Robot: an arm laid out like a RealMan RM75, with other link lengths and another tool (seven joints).
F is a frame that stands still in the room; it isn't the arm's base.
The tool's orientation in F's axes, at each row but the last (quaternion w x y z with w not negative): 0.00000, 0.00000, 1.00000, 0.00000; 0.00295, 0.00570, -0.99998, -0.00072; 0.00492, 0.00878, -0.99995, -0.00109; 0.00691, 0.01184, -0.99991, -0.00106; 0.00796, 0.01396, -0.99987, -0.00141; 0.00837, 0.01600, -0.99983, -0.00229; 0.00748, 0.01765, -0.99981, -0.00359; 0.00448, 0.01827, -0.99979, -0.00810; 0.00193, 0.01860, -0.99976, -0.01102
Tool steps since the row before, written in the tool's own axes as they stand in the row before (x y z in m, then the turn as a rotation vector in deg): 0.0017, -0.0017, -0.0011, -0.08, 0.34, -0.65; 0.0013, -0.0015, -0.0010, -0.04, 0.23, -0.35; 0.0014, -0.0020, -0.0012, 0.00, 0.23, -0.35; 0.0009, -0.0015, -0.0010, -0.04, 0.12, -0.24; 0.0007, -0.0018, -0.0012, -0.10, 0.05, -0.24; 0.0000, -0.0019, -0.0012, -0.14, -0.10, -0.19; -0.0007, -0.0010, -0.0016, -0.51, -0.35, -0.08; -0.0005, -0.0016, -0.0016, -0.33, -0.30, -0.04; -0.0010, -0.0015, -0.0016, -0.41, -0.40, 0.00
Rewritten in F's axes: -0.0017, -0.0017, 0.0011, 0.08, 0.34, 0.65; -0.0013, -0.0015, 0.0010, 0.04, 0.23, 0.35; -0.0014, -0.0020, 0.0012, 0.00, 0.23, 0.35; -0.0009, -0.0015, 0.0010, 0.04, 0.12, 0.24; -0.0006, -0.0018, 0.0012, 0.10, 0.05, 0.24; 0.0001, -0.0019, 0.0012, 0.15, -0.10, 0.19; 0.0008, -0.0010, 0.0016, 0.52, -0.33, 0.07; 0.0006, -0.0016, 0.0016, 0.34, -0.29, 0.03; 0.0011, -0.0015, 0.0016, 0.42, -0.38, -0.01
